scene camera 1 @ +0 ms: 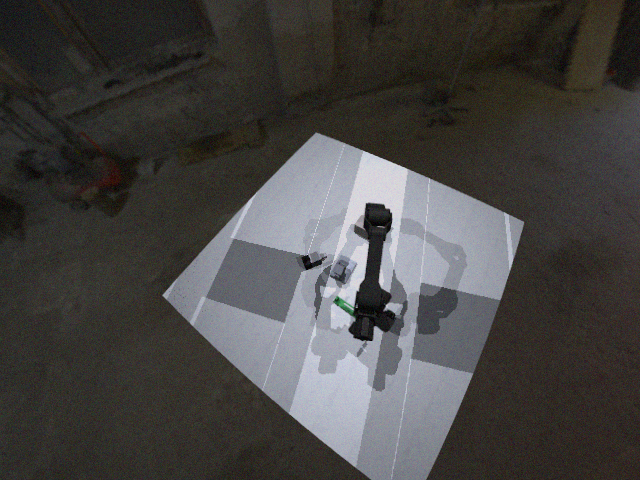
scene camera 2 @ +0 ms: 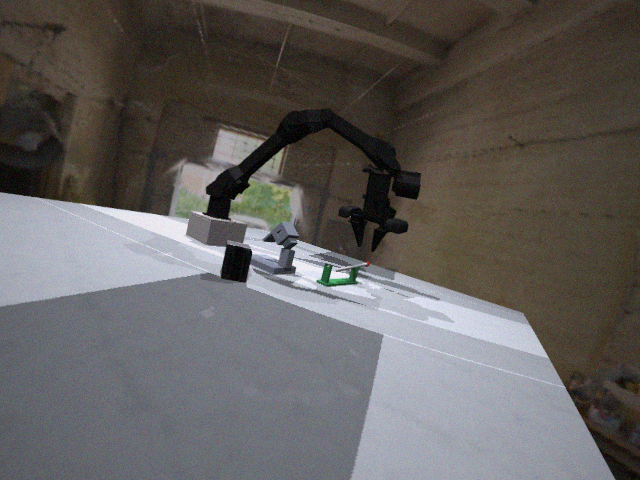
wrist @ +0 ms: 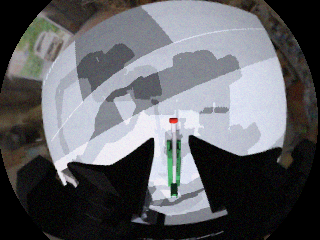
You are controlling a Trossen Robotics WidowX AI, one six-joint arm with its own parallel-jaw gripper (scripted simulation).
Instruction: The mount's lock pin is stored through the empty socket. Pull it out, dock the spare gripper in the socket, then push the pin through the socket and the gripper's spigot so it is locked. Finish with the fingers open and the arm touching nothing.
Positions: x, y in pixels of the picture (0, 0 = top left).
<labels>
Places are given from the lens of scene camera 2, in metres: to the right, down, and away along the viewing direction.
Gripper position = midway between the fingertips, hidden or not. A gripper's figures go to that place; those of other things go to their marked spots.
my gripper [scene camera 2: 365, 249]: 0.13, 0.03, 0.72
black spare gripper [scene camera 2: 236, 262]: -0.14, 0.04, 0.45
grey mount [scene camera 2: 285, 234]: -0.08, -0.01, 0.58
The marked spots on the grey mount and the black spare gripper are 0.16 m apart.
</labels>
